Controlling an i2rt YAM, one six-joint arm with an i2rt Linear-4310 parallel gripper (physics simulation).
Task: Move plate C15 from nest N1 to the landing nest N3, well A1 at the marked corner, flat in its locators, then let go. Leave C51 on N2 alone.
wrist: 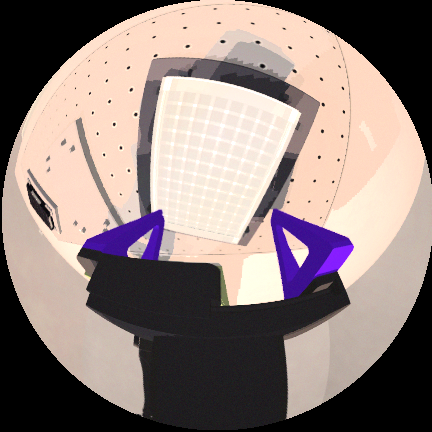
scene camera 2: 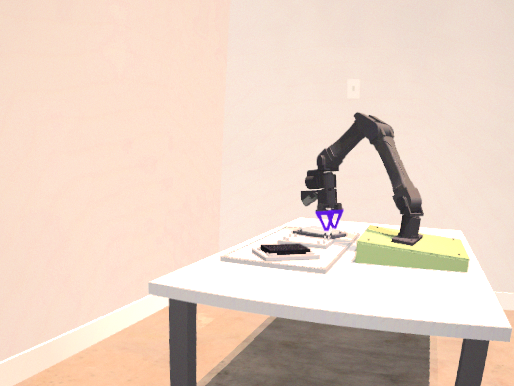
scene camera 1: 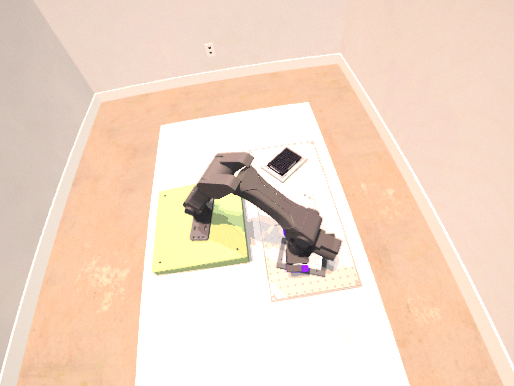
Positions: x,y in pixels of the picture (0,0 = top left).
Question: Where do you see a clear gridded plate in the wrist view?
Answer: At 215,147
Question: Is the gripper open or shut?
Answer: Open.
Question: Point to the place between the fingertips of the gripper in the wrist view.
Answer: At 217,214
